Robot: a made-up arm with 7 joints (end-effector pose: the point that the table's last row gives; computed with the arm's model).
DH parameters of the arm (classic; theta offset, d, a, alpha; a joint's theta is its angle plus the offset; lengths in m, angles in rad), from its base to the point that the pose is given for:
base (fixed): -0.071 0 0 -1.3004
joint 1: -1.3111 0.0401 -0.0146 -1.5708
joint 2: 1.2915 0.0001 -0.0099 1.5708
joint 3: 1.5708 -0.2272 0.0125 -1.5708
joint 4: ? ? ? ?
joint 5: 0 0.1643 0 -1.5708
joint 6: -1.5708 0 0.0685 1.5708
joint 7: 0 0 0 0
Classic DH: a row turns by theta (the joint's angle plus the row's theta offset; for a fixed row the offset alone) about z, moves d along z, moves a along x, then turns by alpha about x.
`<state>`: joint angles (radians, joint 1 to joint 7).
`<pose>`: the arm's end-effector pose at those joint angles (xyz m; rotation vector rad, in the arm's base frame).
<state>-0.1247 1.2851 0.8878 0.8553 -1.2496 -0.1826 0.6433</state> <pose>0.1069 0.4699 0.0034 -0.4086 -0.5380 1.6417</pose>
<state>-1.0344 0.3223 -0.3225 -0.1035 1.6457 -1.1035 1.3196</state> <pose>0.2935 -0.0680 -0.0629 0.5020 -2.4609 -0.3291</pose>
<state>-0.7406 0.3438 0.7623 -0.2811 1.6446 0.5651 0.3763</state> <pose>0.2223 0.2471 -0.0227 1.3662 -0.0438 1.9268</pose>
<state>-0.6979 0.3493 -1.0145 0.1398 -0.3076 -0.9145 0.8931</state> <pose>0.2182 -0.0813 -0.1872 -0.4774 -0.5954 -0.2720</pose>
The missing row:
joint 4: 1.5708 0.0022 0.0118 1.5708
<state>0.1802 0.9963 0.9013 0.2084 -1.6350 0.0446 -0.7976</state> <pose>0.1192 0.3965 -0.0494 -0.3475 -0.5889 -0.1934</pose>
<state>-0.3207 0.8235 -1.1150 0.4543 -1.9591 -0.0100 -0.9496</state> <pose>0.1334 0.1535 -0.3636 -1.1789 0.7124 -0.6890</pose>
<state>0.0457 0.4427 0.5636 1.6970 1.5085 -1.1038 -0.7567</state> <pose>-0.1052 0.1768 -0.3902 -0.0020 1.1397 -1.5821</pose>
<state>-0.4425 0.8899 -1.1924 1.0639 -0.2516 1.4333 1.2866</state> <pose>0.0888 0.3427 -0.2805 -2.7928 -1.0394 -0.7850</pose>
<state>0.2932 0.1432 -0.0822 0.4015 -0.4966 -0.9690 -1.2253</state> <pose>0.0416 0.1163 -0.3379 -0.1269 -0.1349 -0.8878</pose>
